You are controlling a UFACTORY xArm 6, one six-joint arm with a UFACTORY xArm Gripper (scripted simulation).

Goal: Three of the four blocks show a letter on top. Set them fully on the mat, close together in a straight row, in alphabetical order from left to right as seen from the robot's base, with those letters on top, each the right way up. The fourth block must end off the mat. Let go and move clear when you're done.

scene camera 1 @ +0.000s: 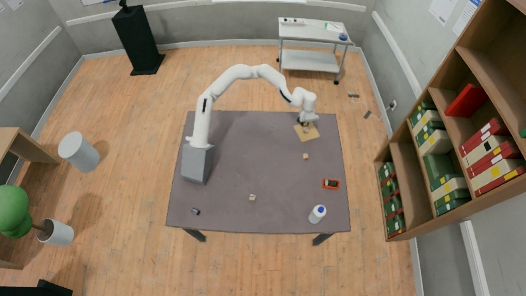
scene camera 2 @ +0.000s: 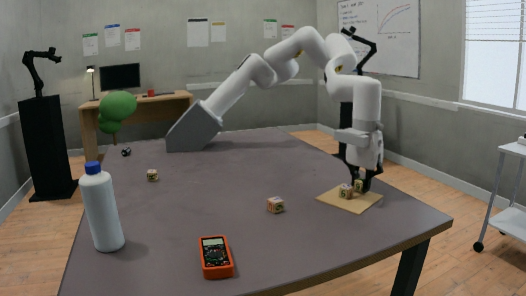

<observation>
In view: a tan mat (scene camera 2: 360, 202) and a white bottle (scene camera 2: 96, 188).
</observation>
